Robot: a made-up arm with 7 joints. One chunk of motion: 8 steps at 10 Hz.
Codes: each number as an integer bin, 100 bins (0 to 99) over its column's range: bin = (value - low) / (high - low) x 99, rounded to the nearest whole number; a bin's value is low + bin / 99 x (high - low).
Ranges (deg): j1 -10..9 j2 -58..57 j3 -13..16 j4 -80..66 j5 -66..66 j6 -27..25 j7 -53..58
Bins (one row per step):
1: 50 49 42 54 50 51 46
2: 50 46 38 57 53 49 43
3: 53 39 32 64 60 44 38
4: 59 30 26 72 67 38 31
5: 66 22 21 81 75 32 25
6: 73 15 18 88 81 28 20
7: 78 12 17 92 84 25 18
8: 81 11 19 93 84 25 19
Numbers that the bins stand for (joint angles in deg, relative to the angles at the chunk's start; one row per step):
1: -0.40 -1.08 -0.70 -0.36 0.67 -0.21 -1.42
2: -0.40 -4.57 -1.87 4.06 4.67 -1.26 -4.79
3: 0.17 -12.70 -3.63 14.38 14.00 -3.89 -10.39
4: 1.32 -23.15 -5.38 26.18 23.33 -7.04 -18.24
5: 2.67 -32.44 -6.85 39.45 34.00 -10.19 -24.97
6: 4.01 -40.58 -7.73 49.78 42.00 -12.29 -30.58
7: 4.97 -44.06 -8.02 55.68 46.00 -13.87 -32.82
8: 5.55 -45.22 -7.43 57.15 46.00 -13.87 -31.70

